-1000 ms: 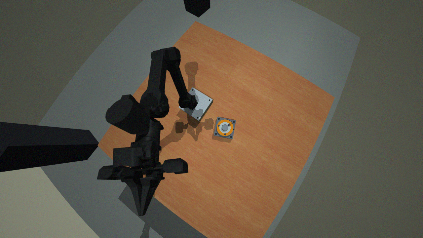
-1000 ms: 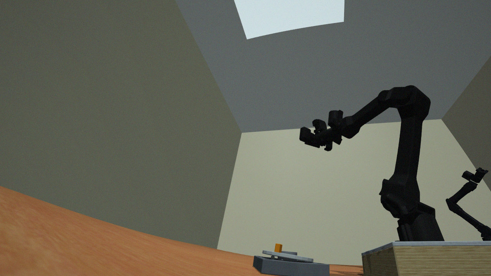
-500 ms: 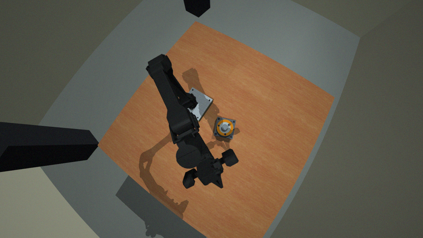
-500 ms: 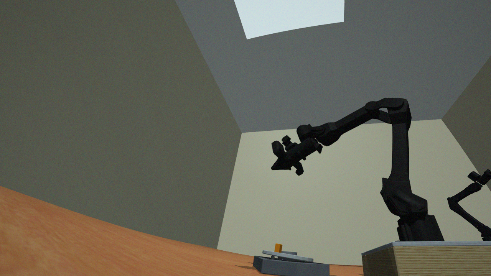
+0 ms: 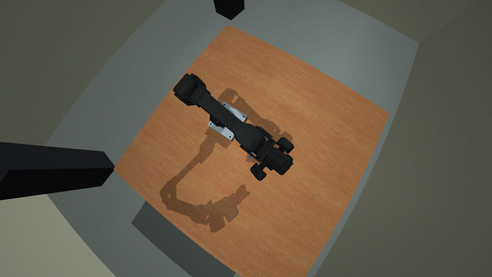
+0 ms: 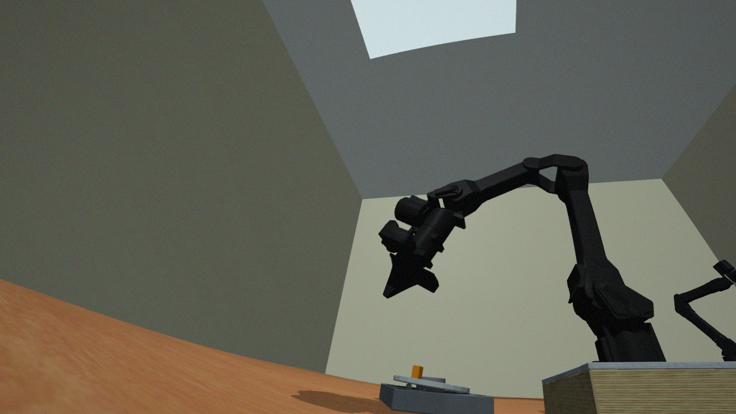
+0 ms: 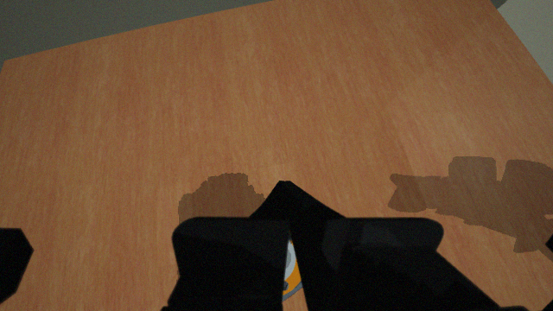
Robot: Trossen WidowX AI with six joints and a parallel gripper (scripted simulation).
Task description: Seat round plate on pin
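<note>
The round plate lies 90 mm behind my gripper tip, 50 mm to the left of it and 130 mm below it. Round my gripper tip: base: 100 mm behind, 30 mm to the left, 150 mm below.
</note>
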